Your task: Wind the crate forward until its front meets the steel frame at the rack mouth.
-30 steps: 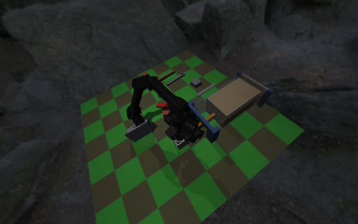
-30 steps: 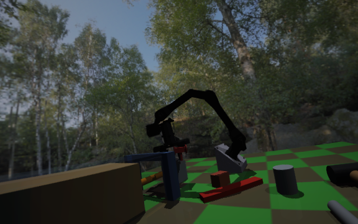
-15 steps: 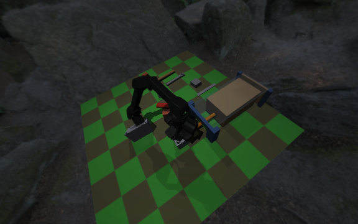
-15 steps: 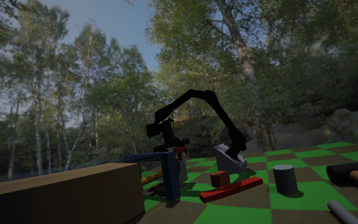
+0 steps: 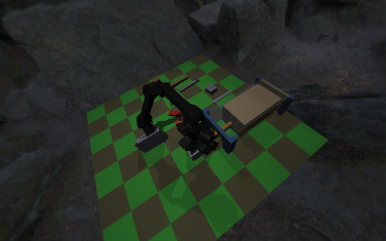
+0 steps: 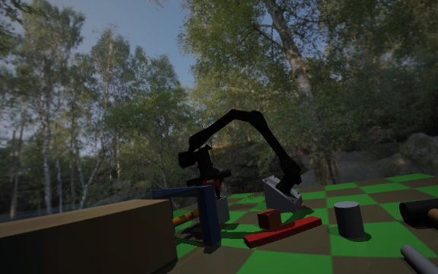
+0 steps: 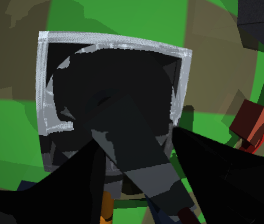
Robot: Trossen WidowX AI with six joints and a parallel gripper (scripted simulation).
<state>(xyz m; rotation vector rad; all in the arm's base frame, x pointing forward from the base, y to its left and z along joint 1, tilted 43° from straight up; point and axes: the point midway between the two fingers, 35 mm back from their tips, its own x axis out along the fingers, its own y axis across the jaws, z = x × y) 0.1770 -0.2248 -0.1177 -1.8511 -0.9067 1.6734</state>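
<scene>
My gripper tip is 40 mm short of the winch handle, 20 mm to the right of it and 20 mm below it. The rest, counted from my gripper tip: winch (60 mm below, 30 mm behind, 20 mm to the right); blue steel frame (150 mm ahead, 30 mm to the right, 10 mm above); red grip (70 mm ahead, 50 mm above, 40 mm to the left).
</scene>
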